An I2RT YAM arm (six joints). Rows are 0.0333 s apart.
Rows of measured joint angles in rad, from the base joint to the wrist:
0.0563 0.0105 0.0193 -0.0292 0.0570 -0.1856
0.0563 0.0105 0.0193 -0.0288 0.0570 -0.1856
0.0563 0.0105 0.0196 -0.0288 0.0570 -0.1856
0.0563 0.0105 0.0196 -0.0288 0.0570 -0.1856
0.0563 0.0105 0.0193 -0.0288 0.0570 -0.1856
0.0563 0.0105 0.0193 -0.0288 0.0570 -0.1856
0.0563 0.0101 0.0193 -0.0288 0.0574 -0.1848
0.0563 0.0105 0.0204 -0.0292 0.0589 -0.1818
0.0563 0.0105 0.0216 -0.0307 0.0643 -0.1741
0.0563 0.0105 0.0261 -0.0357 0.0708 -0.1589
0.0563 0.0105 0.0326 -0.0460 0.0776 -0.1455
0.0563 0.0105 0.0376 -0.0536 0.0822 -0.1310
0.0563 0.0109 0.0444 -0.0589 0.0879 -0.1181
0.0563 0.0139 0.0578 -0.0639 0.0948 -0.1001
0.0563 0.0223 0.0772 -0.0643 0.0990 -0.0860
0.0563 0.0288 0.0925 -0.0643 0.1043 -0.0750
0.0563 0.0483 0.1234 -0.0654 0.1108 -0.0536
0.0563 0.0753 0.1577 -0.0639 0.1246 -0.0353
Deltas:
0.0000 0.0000 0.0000 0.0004 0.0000 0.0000
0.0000 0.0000 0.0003 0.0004 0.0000 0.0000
0.0000 0.0000 0.0003 0.0004 0.0000 0.0000
0.0000 0.0000 0.0000 0.0004 0.0000 0.0000
0.0000 0.0000 0.0000 0.0004 0.0000 0.0000
0.0000 -0.0004 0.0000 0.0004 0.0004 0.0008
0.0000 0.0000 0.0011 0.0000 0.0019 0.0038
0.0000 0.0000 0.0023 -0.0015 0.0073 0.0115
0.0000 0.0000 0.0068 -0.0065 0.0138 0.0267
0.0000 0.0000 0.0133 -0.0168 0.0206 0.0401
0.0000 0.0000 0.0183 -0.0244 0.0252 0.0546
0.0000 0.0004 0.0251 -0.0297 0.0309 0.0675
0.0000 0.0034 0.0385 -0.0347 0.0378 0.0855
0.0000 0.0118 0.0579 -0.0351 0.0420 0.0996
0.0000 0.0183 0.0732 -0.0351 0.0473 0.1106
0.0000 0.0378 0.1041 -0.0362 0.0538 0.1320
0.0000 0.0648 0.1384 -0.0347 0.0676 0.1503

